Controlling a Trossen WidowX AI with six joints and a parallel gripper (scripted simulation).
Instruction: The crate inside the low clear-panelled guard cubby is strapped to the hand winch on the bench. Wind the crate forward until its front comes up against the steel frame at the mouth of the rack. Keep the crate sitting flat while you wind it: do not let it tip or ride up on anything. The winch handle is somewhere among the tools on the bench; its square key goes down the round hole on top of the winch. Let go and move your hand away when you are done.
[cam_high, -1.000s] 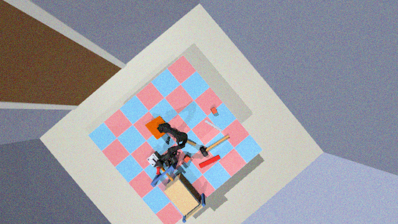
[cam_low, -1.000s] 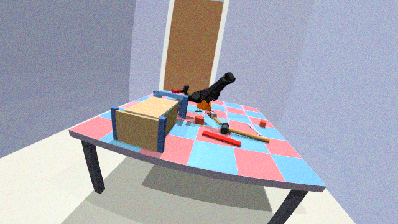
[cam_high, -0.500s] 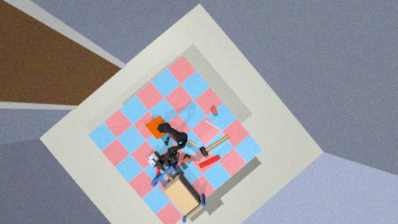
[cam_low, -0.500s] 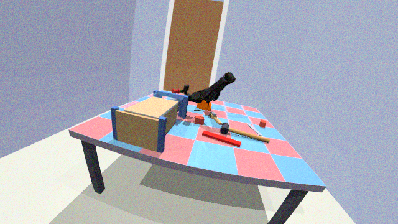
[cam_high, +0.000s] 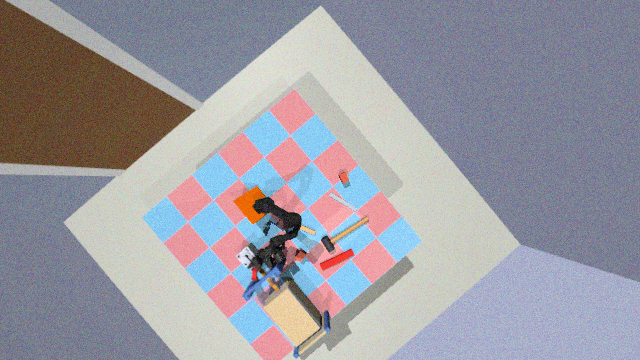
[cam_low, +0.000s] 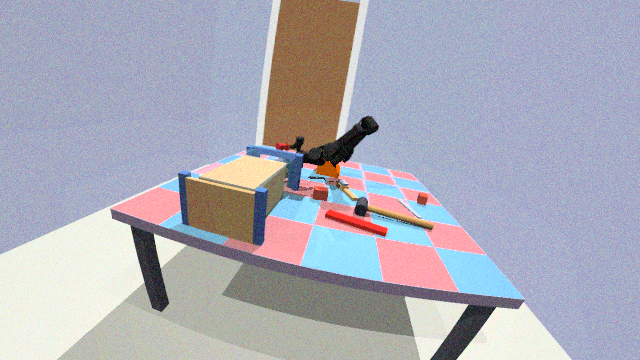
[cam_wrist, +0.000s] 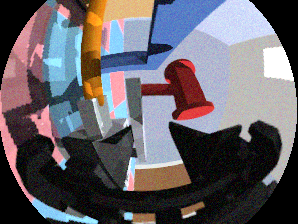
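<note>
My gripper tip is now 50 mm short of the dark red knob, 20 mm to the right of it and 20 mm below it. From my gripper tip the other things lie so: winch: 70 mm behind, 10 mm to the right, 100 mm below; then blue steel frame: 110 mm ahead, 10 mm to the left, 30 mm below; then cubby: 350 mm ahead, 10 mm to the left, 60 mm below.
</note>
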